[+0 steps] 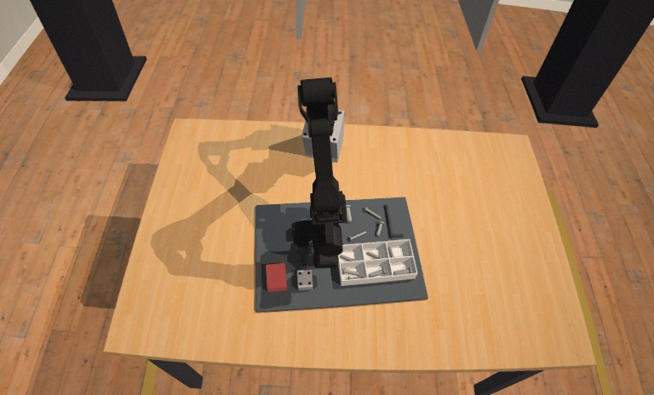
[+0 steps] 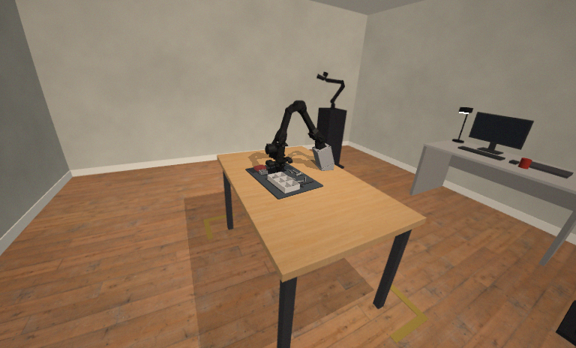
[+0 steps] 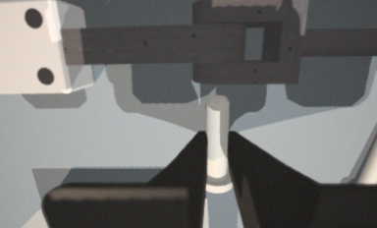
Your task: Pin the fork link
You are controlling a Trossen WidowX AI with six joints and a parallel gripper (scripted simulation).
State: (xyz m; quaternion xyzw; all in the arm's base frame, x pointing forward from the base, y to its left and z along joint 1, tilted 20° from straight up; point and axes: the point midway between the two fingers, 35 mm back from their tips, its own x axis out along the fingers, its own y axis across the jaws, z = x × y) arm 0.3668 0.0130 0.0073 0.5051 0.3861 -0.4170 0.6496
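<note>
The dark eye plate bar lies 20 mm ahead of my hand, 50 mm to the right of it and 30 mm below it. The rest, counted from my hand: pale pin (30 mm below); then light grey block (100 mm ahead, 40 mm to the right, 20 mm below); then red block (90 mm ahead, 120 mm to the right, 30 mm below).
</note>
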